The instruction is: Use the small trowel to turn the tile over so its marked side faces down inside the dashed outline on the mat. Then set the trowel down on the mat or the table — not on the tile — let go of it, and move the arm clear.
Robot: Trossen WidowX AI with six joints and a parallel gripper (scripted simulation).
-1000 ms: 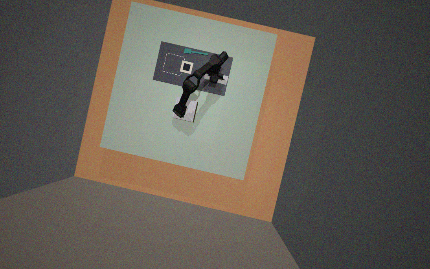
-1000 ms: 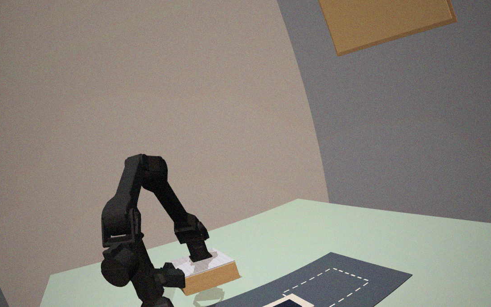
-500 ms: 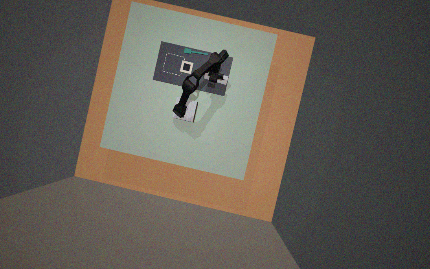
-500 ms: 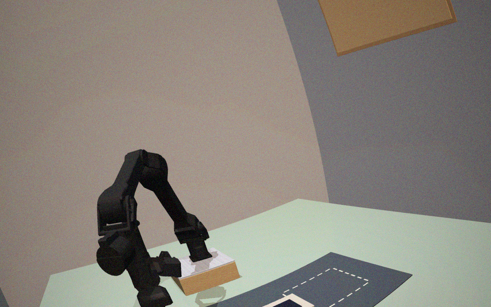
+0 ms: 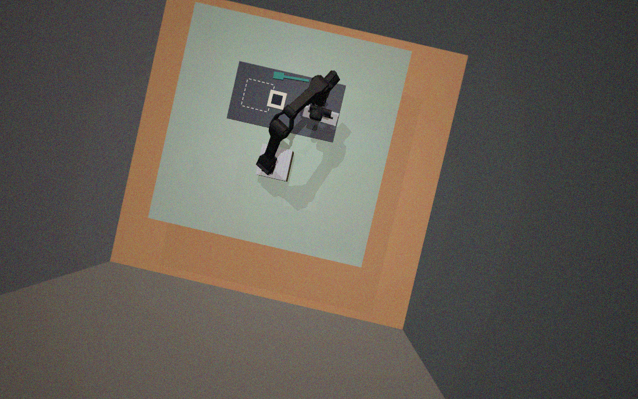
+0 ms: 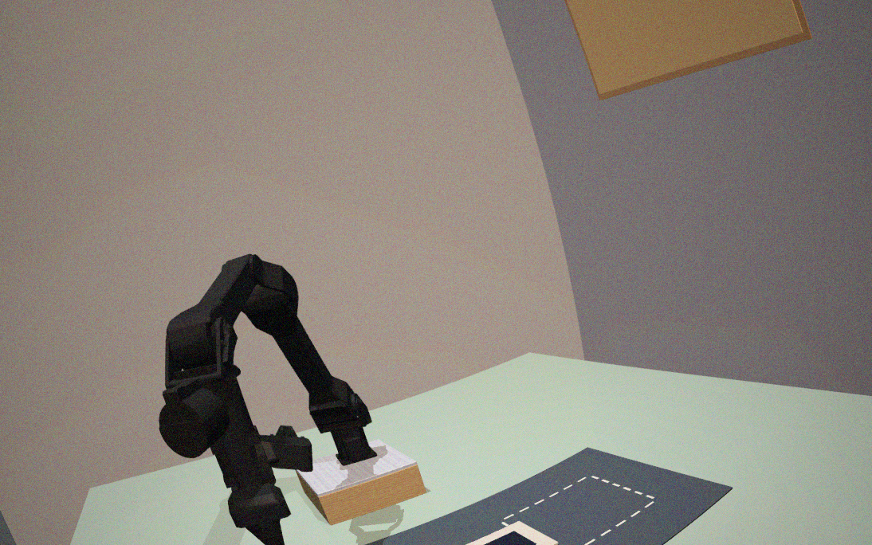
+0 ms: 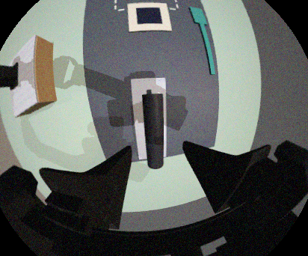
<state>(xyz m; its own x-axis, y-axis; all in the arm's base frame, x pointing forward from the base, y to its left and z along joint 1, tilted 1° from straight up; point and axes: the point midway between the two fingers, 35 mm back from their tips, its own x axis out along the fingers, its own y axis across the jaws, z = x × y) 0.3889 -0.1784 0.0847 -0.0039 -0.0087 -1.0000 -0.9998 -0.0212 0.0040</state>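
Now: the dark mat 22 cm to the left of my gripper tip, 14 cm below it and 1 cm ahead of it. From my gripper tip the other things lie so: tile (27 cm to the left, 11 cm below); teal trowel (25 cm to the left, 15 cm ahead, 11 cm below).
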